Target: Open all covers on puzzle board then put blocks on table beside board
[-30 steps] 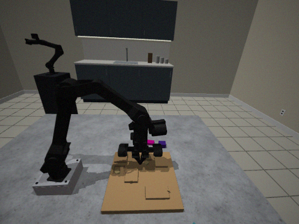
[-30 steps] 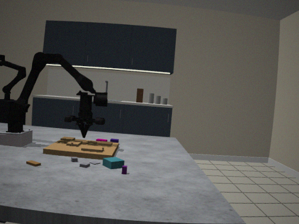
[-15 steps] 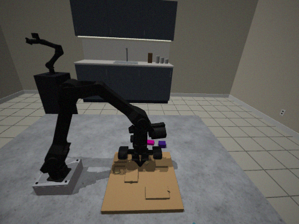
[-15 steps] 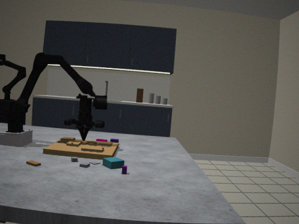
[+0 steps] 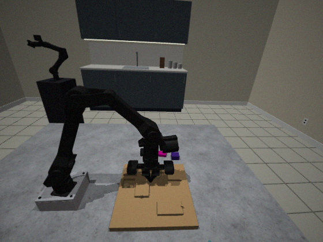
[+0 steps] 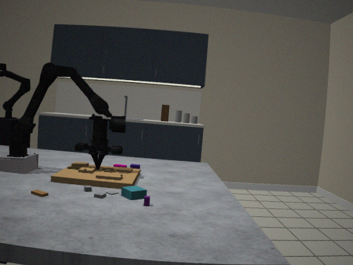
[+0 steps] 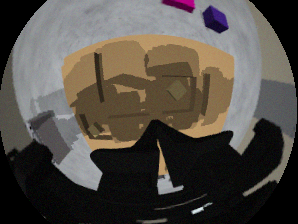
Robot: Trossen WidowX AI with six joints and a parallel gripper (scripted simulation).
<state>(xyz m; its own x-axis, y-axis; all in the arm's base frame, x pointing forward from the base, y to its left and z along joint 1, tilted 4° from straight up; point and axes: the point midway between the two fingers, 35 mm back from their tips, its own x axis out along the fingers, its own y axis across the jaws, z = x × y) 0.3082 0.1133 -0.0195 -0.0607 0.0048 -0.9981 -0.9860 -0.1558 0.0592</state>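
The tan puzzle board is 1 cm ahead of my gripper tip, 3 cm to the right of it and 1 cm below it. The rest, counted from my gripper tip: purple block (10 cm ahead, 20 cm to the left, 1 cm below); then magenta block (2 cm ahead, 22 cm to the left, 2 cm below); then teal block (22 cm ahead, 24 cm to the right, 1 cm below).
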